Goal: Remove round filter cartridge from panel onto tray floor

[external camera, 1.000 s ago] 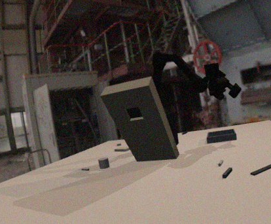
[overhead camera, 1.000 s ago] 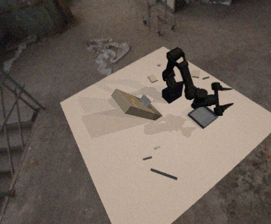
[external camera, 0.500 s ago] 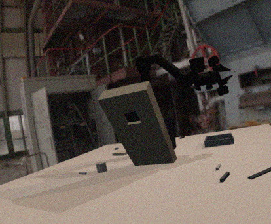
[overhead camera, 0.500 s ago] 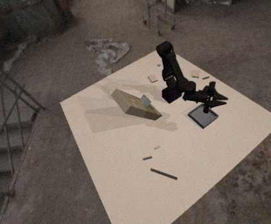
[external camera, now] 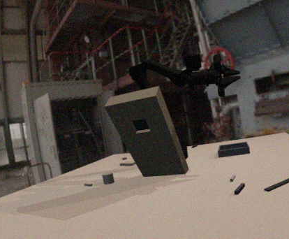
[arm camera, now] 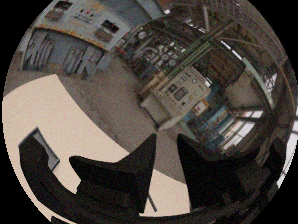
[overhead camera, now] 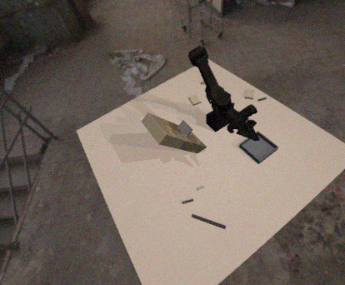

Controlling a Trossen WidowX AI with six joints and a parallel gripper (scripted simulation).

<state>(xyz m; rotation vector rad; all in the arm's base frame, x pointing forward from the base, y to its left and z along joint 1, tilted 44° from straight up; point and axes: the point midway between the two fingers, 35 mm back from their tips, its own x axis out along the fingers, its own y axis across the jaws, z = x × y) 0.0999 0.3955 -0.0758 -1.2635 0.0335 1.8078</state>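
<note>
Right now the filter cartridge is 34 cm to the right of my gripper tip, 25 cm ahead of it and 11 cm below it. The rest, counted from my gripper tip: dark tray 34 cm below, 19 cm behind, 10 cm to the right; tan service panel 34 cm to the right, 21 cm ahead, 18 cm below.
</note>
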